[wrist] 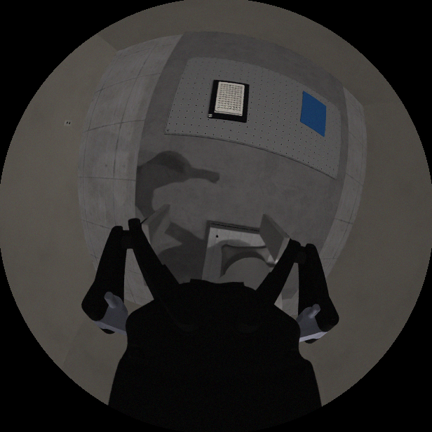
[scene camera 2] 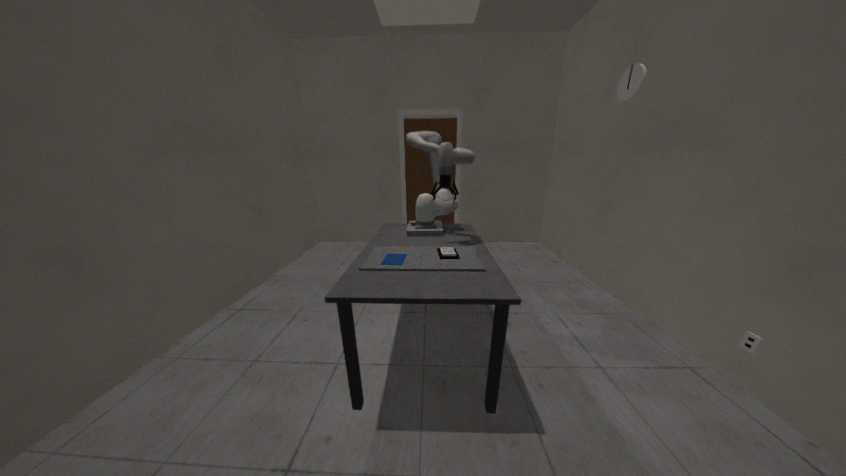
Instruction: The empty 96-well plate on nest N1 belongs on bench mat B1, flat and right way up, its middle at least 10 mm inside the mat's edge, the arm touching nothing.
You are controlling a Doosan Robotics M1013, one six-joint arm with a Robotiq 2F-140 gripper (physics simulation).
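Frame: origin at the arm's base, x left, y back, z up, level; metres.
Seen in the pictures: gripper, fingertip midpoint: [scene camera 2: 444,204]; arm's base, origin of the base link: [scene camera 2: 425,225].
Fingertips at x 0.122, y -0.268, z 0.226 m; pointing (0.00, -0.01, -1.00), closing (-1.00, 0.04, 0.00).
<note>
Offsets run from my fingertips to a thing's top centre. Level surfaces: height alone.
The white 96-well plate @(dx -0.025, dy -0.311, dz -0.243 m) [scene camera 2: 447,251] [wrist: 230,98] sits on the black nest N1 @(dx -0.025, dy -0.311, dz -0.255 m) [scene camera 2: 449,257] [wrist: 228,118], on the perforated board. It looks flat. The blue bench mat B1 @(dz -0.268 m) [scene camera 2: 394,259] [wrist: 313,114] lies flat on the same board, apart from the nest; no object shows on it. My gripper [scene camera 2: 444,197] [wrist: 215,218] is open and empty, high above the table near the arm's base, well away from the plate. In the wrist view its two pads stand wide apart, with table and part of the base showing between and below them.
The perforated board @(dz -0.269 m) [scene camera 2: 423,260] [wrist: 195,120] lies on the grey table @(dz -0.283 m) [scene camera 2: 423,287] [wrist: 235,175]. The arm's base plate [scene camera 2: 424,232] [wrist: 214,250] stands at the table's far end in the scene view. The arm's shadow falls on the table between base and board. A brown door is behind.
</note>
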